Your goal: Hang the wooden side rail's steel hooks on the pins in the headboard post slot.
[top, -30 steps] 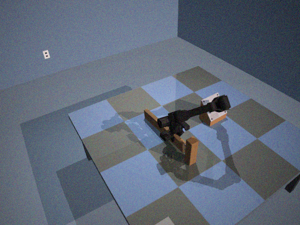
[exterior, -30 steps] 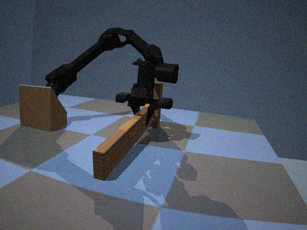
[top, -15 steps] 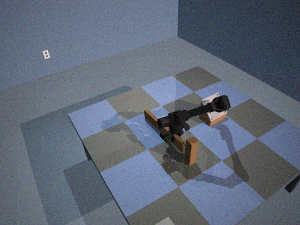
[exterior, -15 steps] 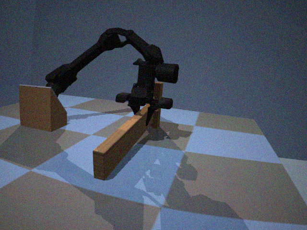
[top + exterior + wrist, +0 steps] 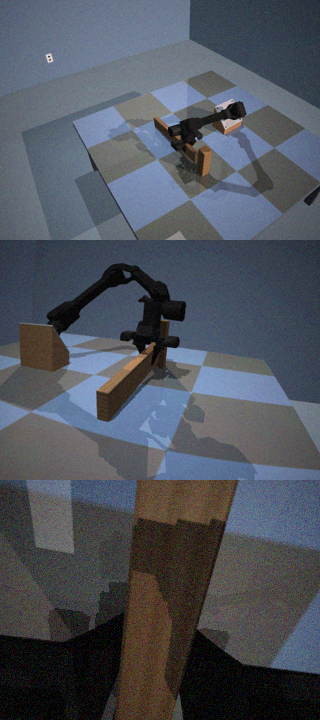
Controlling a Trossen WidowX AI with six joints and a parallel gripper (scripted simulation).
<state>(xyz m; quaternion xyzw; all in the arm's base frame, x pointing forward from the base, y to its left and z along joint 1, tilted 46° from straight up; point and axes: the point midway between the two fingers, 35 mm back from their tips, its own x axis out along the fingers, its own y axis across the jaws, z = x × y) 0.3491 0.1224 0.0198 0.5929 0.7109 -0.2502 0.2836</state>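
The headboard post lies 150 mm to the left of my gripper tip, 40 mm above it and 20 mm behind it.
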